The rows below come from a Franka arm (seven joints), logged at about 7 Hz.
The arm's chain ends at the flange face. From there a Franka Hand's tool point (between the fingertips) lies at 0.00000 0.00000 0.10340 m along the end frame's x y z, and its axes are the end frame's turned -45 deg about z.
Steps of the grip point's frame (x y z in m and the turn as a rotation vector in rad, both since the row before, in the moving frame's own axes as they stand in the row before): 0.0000 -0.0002 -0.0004 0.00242 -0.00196 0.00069; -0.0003 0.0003 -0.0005 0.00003 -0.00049 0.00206; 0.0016 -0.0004 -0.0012 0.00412 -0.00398 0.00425; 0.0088 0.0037 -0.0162 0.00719 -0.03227 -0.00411; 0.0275 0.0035 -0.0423 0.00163 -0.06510 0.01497
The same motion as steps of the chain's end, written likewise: 0.0002 -0.0001 -0.0004 0.00033 -0.00310 0.00069; 0.0000 0.0004 -0.0005 -0.00033 -0.00037 0.00206; 0.0014 -0.0014 -0.0012 0.00010 -0.00573 0.00425; 0.0117 -0.0054 -0.0161 -0.01773 -0.02790 -0.00411; 0.0268 -0.0216 -0.0421 -0.04488 -0.04719 0.01497
